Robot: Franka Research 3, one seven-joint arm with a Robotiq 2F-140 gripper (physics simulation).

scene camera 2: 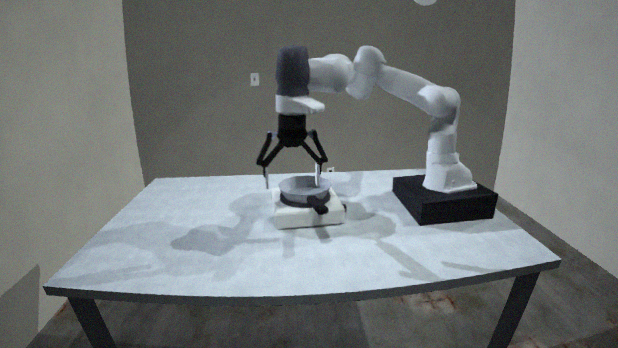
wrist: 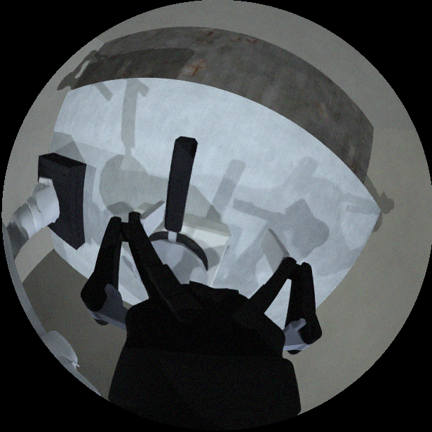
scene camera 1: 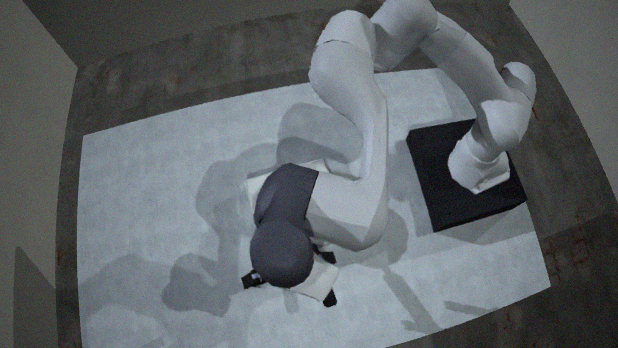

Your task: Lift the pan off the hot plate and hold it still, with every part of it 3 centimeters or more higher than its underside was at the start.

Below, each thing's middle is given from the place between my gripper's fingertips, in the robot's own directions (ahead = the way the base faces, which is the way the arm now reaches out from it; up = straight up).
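Labels:
The grey pan (scene camera 2: 299,189) is 4 cm behind my hand, 10 cm to the right of it and 7 cm below it. Going by their middles, the pan is the nearest to my hand of the things named here. I also see the hot plate (scene camera 2: 287,214), which is 20 cm to the right of my hand, 15 cm below it and 4 cm behind it.

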